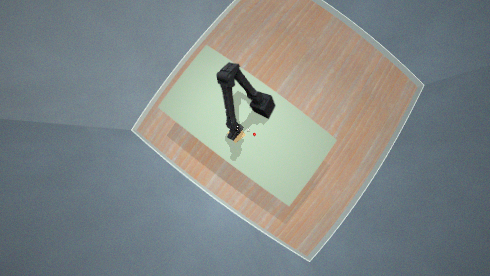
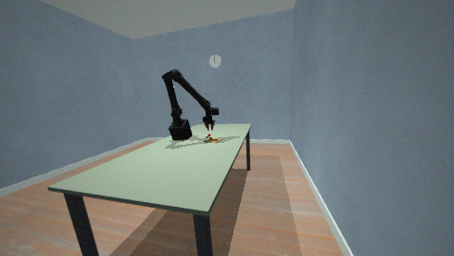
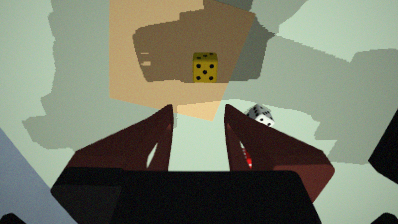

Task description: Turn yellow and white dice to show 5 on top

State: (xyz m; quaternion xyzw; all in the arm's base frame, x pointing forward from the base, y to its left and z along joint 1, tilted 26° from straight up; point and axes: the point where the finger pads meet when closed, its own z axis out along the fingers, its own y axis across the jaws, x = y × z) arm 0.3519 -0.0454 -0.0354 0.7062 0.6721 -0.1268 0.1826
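My gripper is now 90 mm above the white die, 80 mm to the right of it and 70 mm past it. Round my hand: tan mat: 100 mm below, 30 mm ahead; then red die: 160 mm to the left, 90 mm below, 70 mm behind; then yellow die: 90 mm below.
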